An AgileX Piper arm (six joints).
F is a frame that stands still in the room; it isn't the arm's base.
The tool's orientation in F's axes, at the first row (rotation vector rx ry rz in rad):
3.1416, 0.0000, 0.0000
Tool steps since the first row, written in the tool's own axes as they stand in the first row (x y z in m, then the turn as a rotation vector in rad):
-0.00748, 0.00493, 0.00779, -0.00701, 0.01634, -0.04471
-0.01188, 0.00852, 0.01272, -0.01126, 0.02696, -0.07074
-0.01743, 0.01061, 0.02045, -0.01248, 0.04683, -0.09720
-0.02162, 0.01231, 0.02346, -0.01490, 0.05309, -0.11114
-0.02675, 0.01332, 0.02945, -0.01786, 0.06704, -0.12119
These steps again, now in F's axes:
-0.00748, -0.00493, -0.00779, -0.00701, -0.01634, 0.04471
-0.01188, -0.00852, -0.01272, -0.01126, -0.02696, 0.07074
-0.01743, -0.01061, -0.02045, -0.01248, -0.04683, 0.09720
-0.02162, -0.01231, -0.02346, -0.01490, -0.05309, 0.11114
-0.02675, -0.01332, -0.02945, -0.01786, -0.06704, 0.12119

